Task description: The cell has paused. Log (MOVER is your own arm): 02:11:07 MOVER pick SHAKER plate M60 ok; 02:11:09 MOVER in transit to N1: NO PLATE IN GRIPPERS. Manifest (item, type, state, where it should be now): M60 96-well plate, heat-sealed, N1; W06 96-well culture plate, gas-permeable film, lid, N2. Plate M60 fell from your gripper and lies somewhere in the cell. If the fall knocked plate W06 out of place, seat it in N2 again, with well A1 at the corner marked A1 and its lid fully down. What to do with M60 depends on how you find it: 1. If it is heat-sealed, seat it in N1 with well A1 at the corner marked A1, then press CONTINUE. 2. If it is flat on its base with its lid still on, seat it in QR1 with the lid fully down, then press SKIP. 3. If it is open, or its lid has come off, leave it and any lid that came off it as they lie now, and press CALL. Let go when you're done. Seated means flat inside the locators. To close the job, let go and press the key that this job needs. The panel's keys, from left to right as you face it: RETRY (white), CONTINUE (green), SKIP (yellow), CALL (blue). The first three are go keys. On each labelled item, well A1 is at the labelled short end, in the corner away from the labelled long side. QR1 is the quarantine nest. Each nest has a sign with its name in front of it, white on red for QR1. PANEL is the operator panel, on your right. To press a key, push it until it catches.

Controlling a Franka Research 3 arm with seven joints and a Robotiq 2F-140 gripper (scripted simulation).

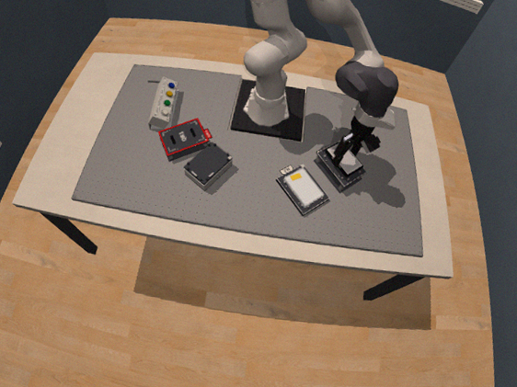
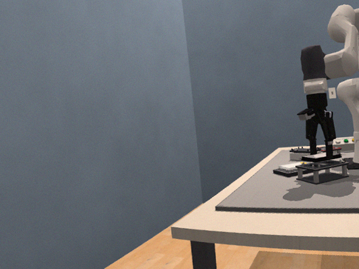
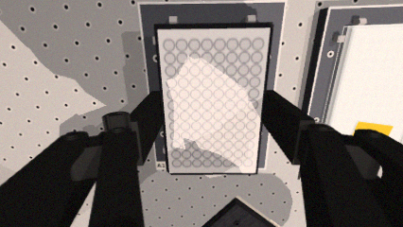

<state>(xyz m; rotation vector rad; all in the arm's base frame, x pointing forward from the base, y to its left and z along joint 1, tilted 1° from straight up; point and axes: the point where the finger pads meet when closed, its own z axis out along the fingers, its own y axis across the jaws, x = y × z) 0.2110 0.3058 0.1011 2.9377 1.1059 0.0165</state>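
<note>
The plate M60 lies 20 mm below my hand. Also, from my hand: plate W06 (130 mm to the right, 110 mm ahead, 70 mm below); shaker block (480 mm to the right, 120 mm ahead, 50 mm below); A1 mark (90 mm behind, 50 mm below, 10 mm to the right).
</note>
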